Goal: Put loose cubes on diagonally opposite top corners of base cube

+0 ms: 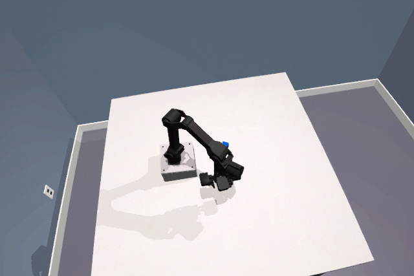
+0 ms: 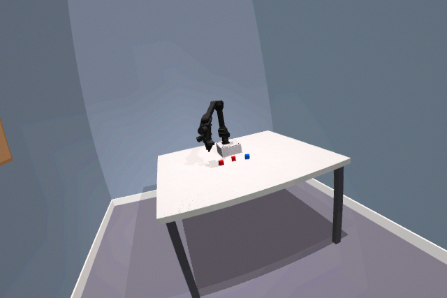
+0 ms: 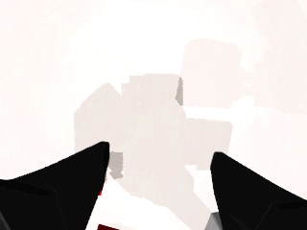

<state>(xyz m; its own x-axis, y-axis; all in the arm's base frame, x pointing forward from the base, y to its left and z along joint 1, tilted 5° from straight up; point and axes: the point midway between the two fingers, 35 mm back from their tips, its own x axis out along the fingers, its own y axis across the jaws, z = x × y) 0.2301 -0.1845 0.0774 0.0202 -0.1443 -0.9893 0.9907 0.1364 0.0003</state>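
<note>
The blue base cube is 300 mm to the left of my gripper tip, 100 mm below it and 50 mm ahead of it.
</note>
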